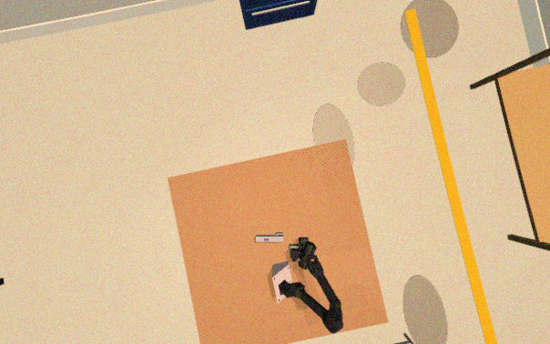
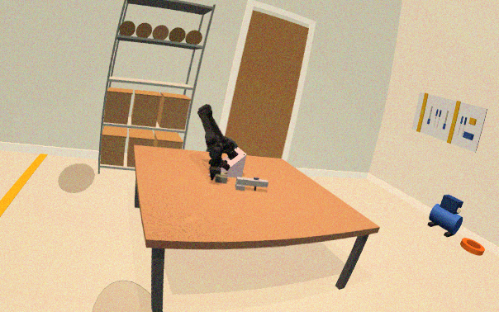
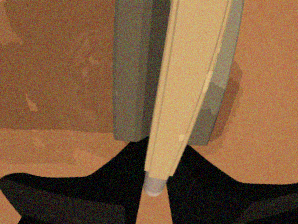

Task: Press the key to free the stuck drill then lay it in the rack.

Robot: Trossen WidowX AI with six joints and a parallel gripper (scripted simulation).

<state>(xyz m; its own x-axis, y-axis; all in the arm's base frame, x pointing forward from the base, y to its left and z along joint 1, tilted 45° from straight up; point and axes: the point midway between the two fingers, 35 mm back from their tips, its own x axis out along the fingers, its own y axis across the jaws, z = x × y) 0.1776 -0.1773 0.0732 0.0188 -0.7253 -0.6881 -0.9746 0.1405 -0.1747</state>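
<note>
The drill lies 10 mm ahead of my gripper tip, 40 mm to the left of it and 40 mm above it. Round my gripper tip: dark key knob 120 mm ahead, 220 mm to the left, 50 mm above; then dark grey rack 10 mm ahead, 50 mm to the left, 10 mm above; then block 120 mm ahead, 200 mm to the left, 40 mm above.
</note>
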